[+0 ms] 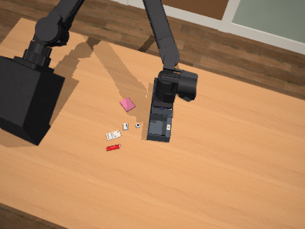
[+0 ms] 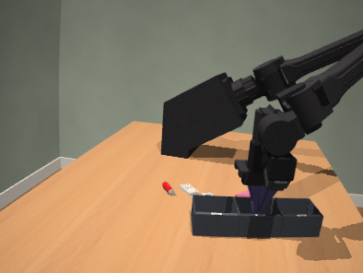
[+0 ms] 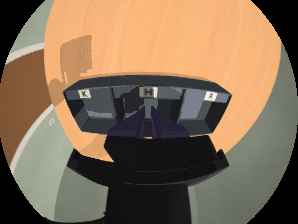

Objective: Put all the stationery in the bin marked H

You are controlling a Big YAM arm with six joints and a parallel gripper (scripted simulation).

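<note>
The dark three-part bin row lies 10 mm below my hand. From my hand the other things lie so: black-and-white ring: 50 mm behind, 90 mm to the right, 30 mm below; white domino-like tile: 120 mm behind, 170 mm to the right, 30 mm below; pink sticky-note pad: 130 mm behind, 30 mm to the right, 30 mm below.
</note>
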